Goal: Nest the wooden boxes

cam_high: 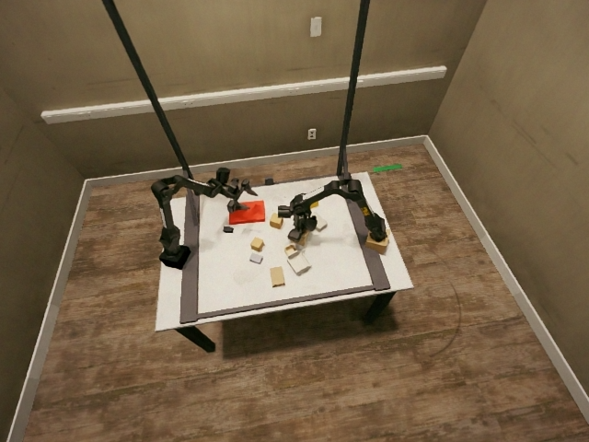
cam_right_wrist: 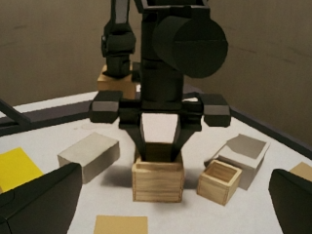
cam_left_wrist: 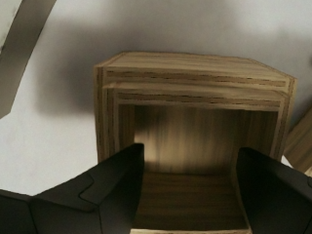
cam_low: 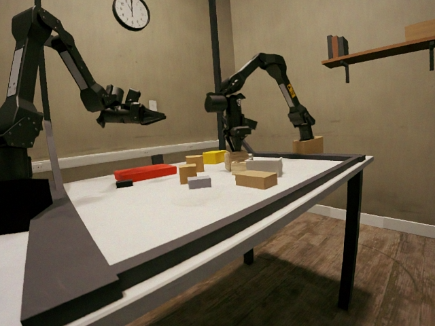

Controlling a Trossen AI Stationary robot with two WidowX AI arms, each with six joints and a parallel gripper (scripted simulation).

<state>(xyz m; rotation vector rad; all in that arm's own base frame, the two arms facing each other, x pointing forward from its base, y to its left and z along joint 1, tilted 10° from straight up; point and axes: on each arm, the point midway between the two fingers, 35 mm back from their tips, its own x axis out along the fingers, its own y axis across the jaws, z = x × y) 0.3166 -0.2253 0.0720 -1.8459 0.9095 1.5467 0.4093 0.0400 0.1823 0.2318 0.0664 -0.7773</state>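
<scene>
Right now my left hand is 8 cm short of the small open wooden box, 8 cm above it and 6 cm to the left of it. Round my left hand: tan cube (23 cm to the right, 6 cm below, 3 cm ahead); flat tan block (21 cm ahead, 13 cm to the right, 7 cm below); pale block (10 cm to the left, 8 cm behind, 7 cm below).
</scene>
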